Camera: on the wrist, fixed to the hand. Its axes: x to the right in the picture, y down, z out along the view.
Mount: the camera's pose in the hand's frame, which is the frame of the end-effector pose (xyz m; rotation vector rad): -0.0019 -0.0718 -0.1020 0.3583 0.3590 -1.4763
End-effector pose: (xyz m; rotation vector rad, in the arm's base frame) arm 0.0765 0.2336 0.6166 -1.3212 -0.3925 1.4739
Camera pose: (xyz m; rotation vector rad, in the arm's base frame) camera 0.1981 0.2197 0.6407 -0.6157 -0.6188 0.0447
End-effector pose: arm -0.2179 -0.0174 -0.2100 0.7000 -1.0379 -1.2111
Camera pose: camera -0.1538 -0.0422 -0.3141 2.0707 -0.2937 -1.9874
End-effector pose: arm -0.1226 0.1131 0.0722 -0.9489 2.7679 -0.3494
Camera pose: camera -0.1060 0.0754 0.1899 2.3968 -1.3165 1.0334
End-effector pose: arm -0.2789 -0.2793 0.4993 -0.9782 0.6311 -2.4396
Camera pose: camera -0.3672 -0.1954 0.4722 0.5660 0.4535 2.1757
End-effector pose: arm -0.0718 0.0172 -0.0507 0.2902 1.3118 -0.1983
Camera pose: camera -0.1880 -0.0182 -0.0791 -0.4301 1.6186 -1.6898
